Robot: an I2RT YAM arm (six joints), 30 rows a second.
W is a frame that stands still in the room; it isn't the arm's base.
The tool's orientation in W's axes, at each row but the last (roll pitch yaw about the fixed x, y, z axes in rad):
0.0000 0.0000 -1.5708
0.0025 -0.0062 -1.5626
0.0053 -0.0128 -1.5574
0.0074 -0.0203 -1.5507
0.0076 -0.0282 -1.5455
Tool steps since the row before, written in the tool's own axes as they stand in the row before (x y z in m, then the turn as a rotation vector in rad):
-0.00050 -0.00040 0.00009 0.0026 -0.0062 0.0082
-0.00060 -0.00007 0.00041 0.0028 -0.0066 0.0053
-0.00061 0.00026 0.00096 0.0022 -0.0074 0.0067
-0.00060 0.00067 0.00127 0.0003 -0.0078 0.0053
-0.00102 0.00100 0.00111 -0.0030 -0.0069 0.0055
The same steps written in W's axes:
-0.00040 0.00050 0.00009 -0.0062 -0.0026 0.0082
-0.00008 0.00060 0.00041 -0.0066 -0.0028 0.0053
0.00025 0.00063 0.00095 -0.0074 -0.0022 0.0067
0.00065 0.00064 0.00126 -0.0078 -0.0004 0.0052
0.00096 0.00108 0.00109 -0.0070 0.0030 0.0054

